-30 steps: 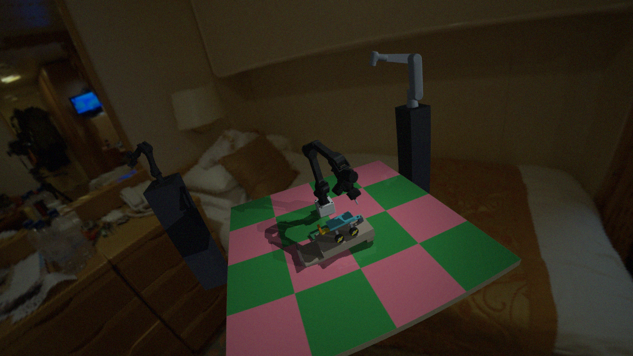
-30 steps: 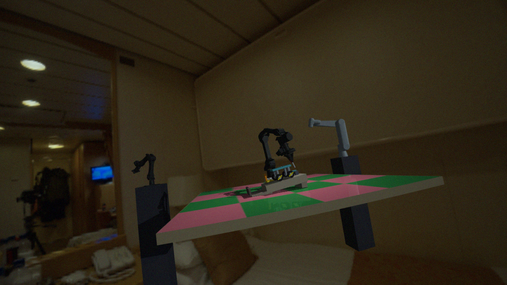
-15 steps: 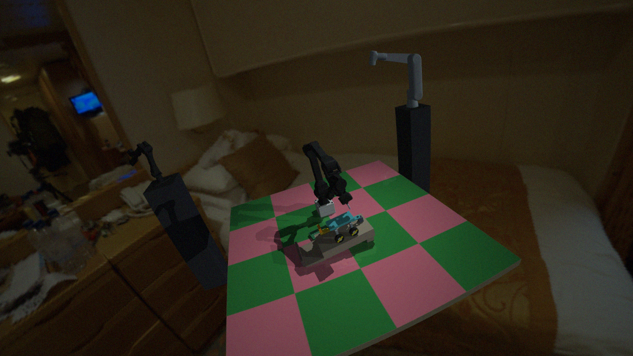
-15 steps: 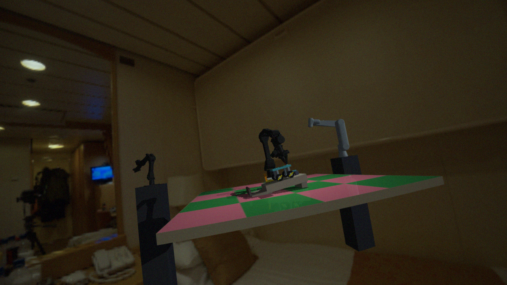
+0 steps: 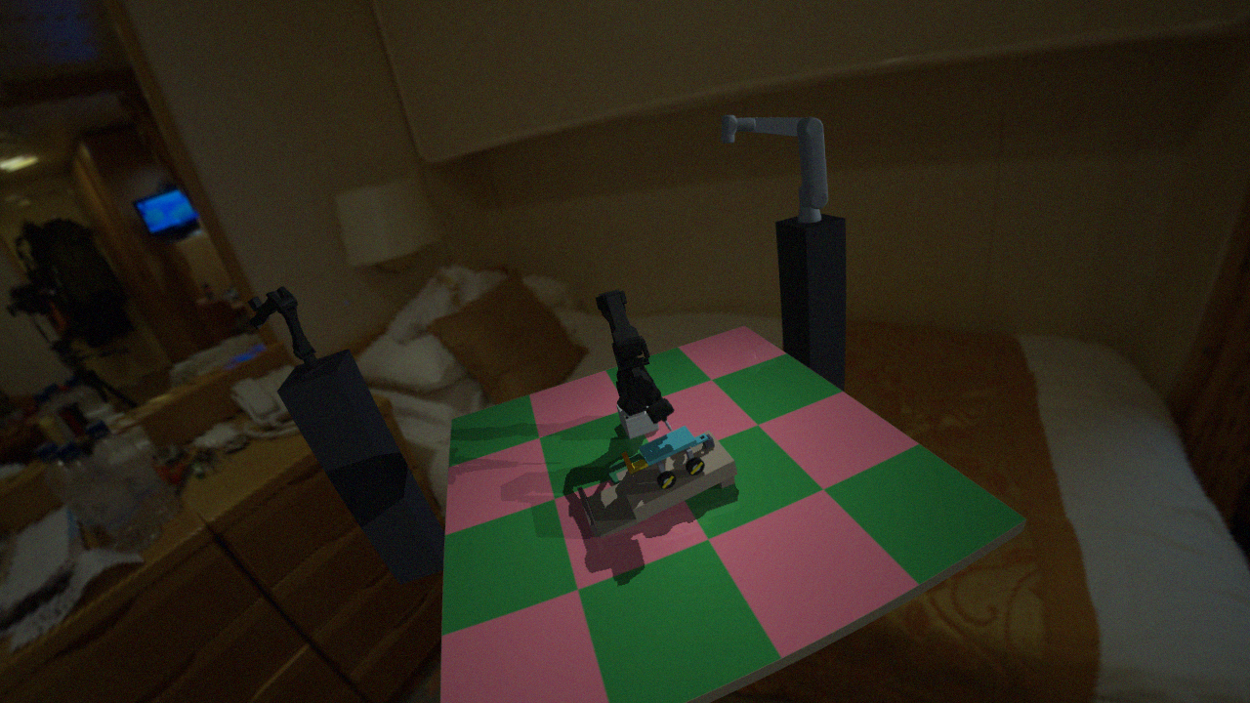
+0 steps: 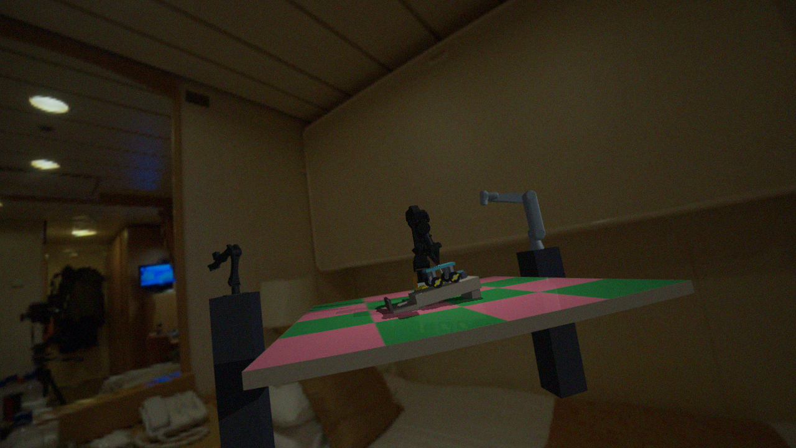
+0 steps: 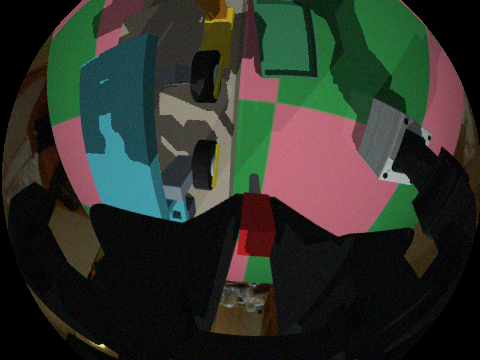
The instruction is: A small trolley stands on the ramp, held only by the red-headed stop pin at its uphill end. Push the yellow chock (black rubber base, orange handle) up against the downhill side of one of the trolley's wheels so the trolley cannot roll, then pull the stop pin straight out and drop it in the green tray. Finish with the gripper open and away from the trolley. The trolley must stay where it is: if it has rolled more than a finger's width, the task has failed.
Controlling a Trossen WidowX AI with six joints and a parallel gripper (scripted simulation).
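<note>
The green tray lies 170 mm below my gripper tip, 120 mm to the right of it and 30 mm behind it. From my gripper tip the other things lie so: red-headed stop pin right at my gripper tip; blue-topped trolley 100 mm ahead, 50 mm below, 30 mm to the right; yellow chock 110 mm to the right, 80 mm below, 40 mm ahead.
</note>
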